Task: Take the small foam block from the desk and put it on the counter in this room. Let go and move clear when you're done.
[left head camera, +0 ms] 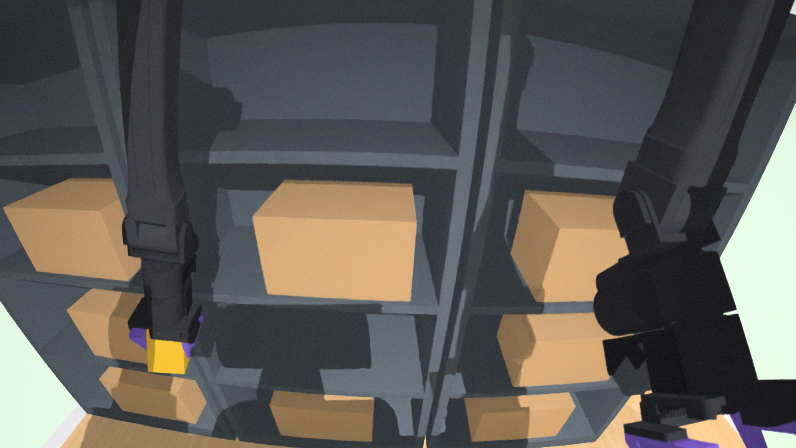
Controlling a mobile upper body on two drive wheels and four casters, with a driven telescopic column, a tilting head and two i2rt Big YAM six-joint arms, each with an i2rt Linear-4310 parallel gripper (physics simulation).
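Places are measured from the left arm's base along level axes (x left, y ahead, z down), in metres.
Where they show: left gripper, fingertip midpoint: (171, 354).
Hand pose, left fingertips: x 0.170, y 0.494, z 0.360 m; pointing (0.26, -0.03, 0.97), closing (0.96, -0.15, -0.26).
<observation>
Each offset is from my left fingertips to the top centre of the thing. Level surfaces: height alone.
A small yellow foam block {dx -0.009, dy -0.002, dz -0.087 m} (167, 356) shows at the lower left of the head view. My left gripper (164, 343) is shut on it, with a purple finger at each side, and holds it in front of a shelf unit. My right gripper (702, 439) is at the lower right corner, its purple fingers apart and partly cut off by the picture's lower edge; it is open. The desk and the counter do not show in this view.
A large grey shelf unit (466, 139) fills most of the view, close in front of the arms. Tan boxes {dx -0.281, dy +0.541, dz -0.065 m} (339, 258) {dx -1.167, dy +0.454, dz +0.392 m} (557, 347) {dx -0.160, dy +0.553, dz +0.849 m} (321, 417) stand in its middle and lower compartments. Wooden floor {dz +1.196 m} (105, 431) shows along the bottom, and pale green wall at both sides.
</observation>
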